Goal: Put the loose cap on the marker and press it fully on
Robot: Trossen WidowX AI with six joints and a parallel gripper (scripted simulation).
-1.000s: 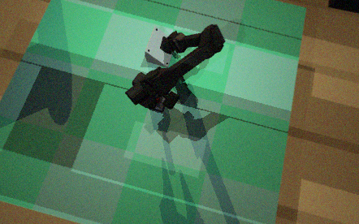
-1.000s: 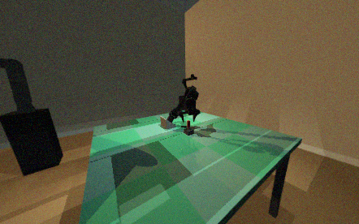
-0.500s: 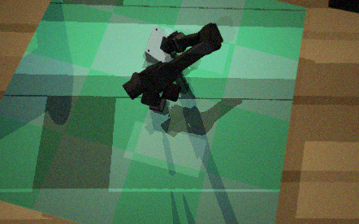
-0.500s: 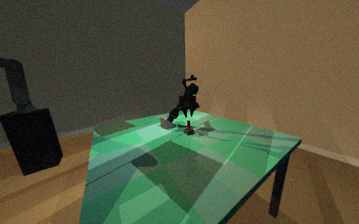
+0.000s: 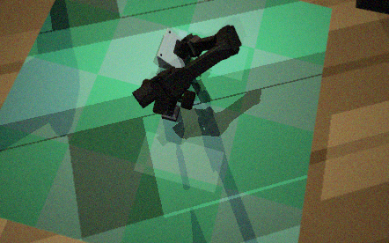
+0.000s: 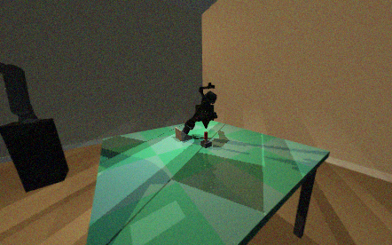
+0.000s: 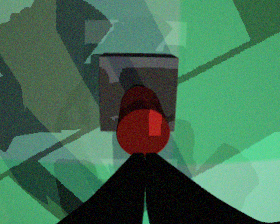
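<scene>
My gripper tip is 60 mm above the red cap. The rest, counted from my gripper tip: holder block 130 mm below.
</scene>
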